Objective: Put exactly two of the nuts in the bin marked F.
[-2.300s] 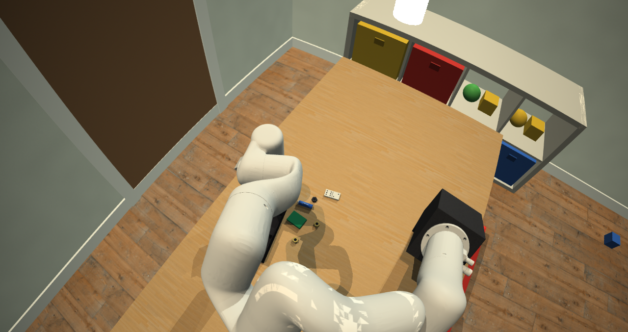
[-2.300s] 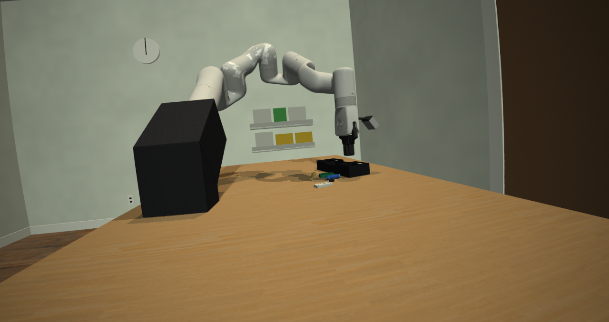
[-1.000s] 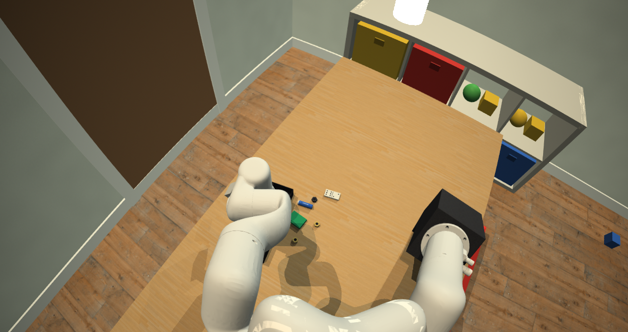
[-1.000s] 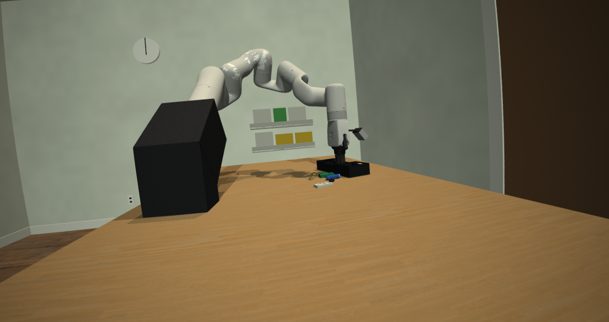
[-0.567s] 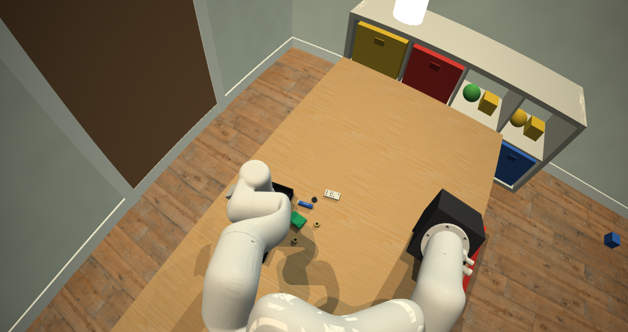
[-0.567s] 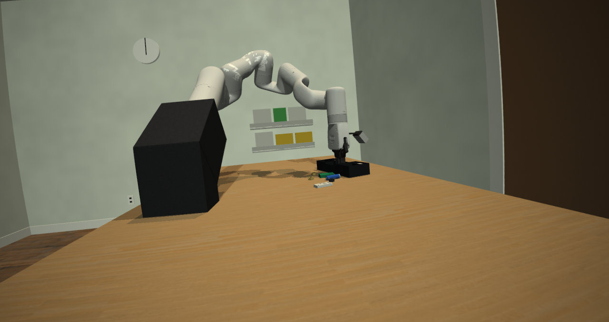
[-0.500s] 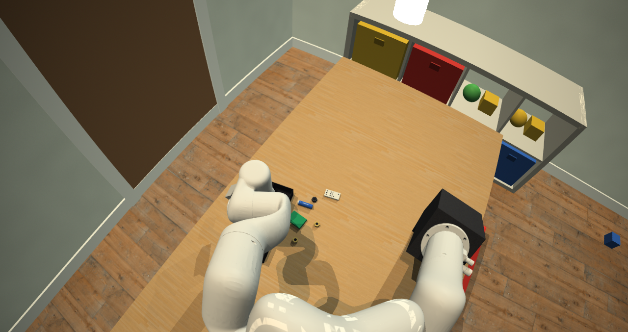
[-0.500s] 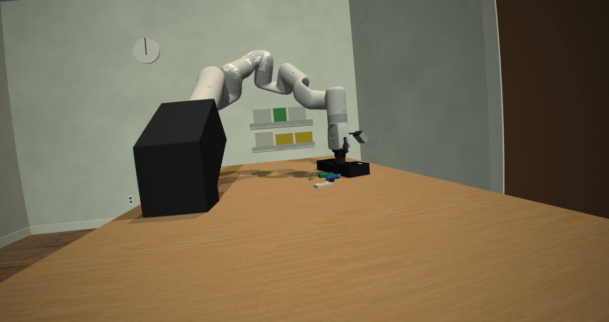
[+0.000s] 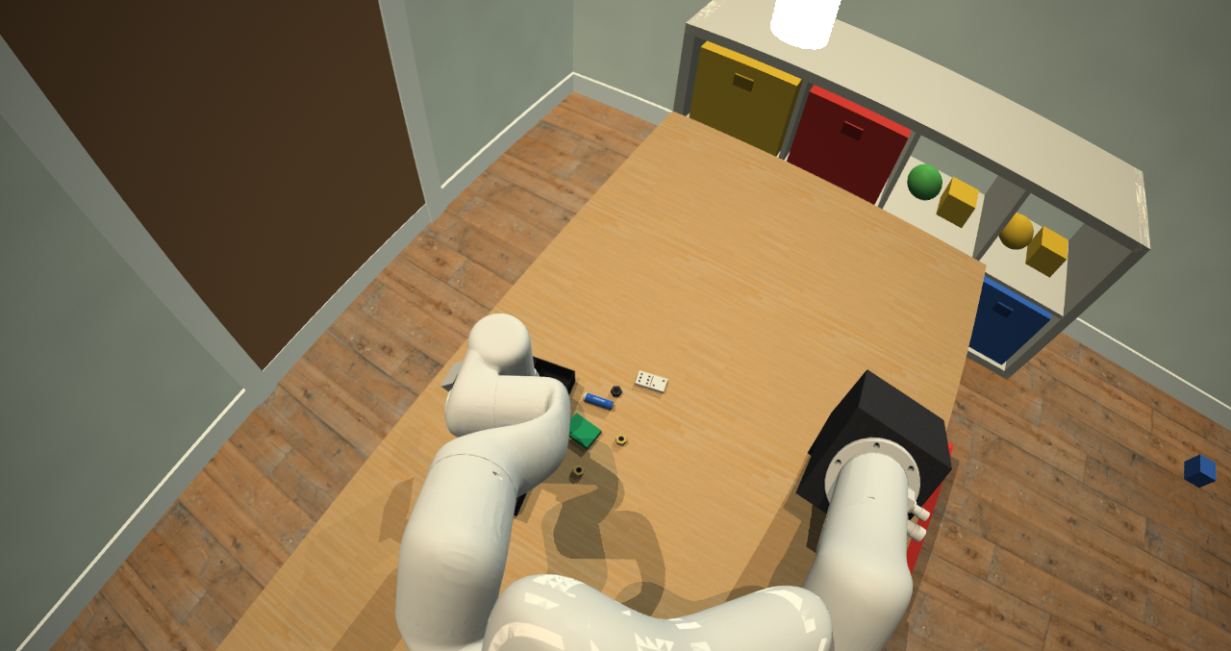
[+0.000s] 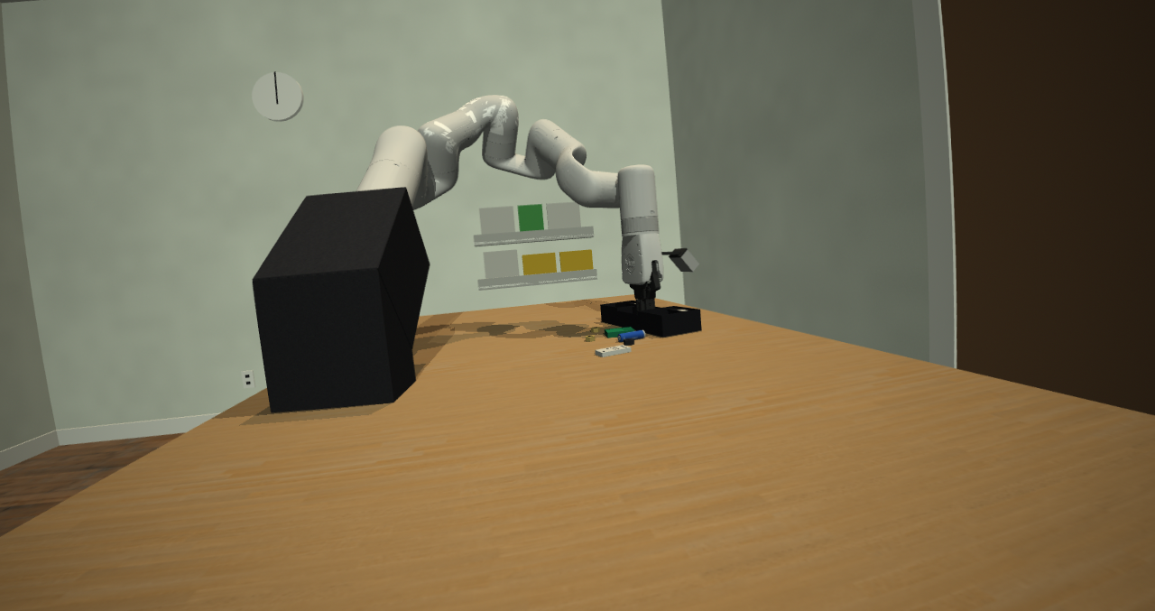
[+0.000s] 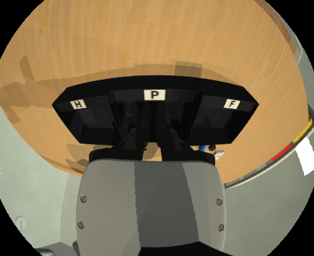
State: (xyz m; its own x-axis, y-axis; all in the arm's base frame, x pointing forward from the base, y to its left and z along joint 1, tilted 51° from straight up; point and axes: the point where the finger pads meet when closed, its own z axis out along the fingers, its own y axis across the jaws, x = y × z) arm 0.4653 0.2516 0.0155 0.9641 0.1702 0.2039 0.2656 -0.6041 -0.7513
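Right now the black bin marked F is 20 mm below my hand. The rest, counted from my hand: black nut 70 mm behind, 160 mm to the right, 30 mm below; then blue cylinder 60 mm behind, 130 mm to the right, 30 mm below; then green block 70 mm behind, 70 mm to the right, 30 mm below.
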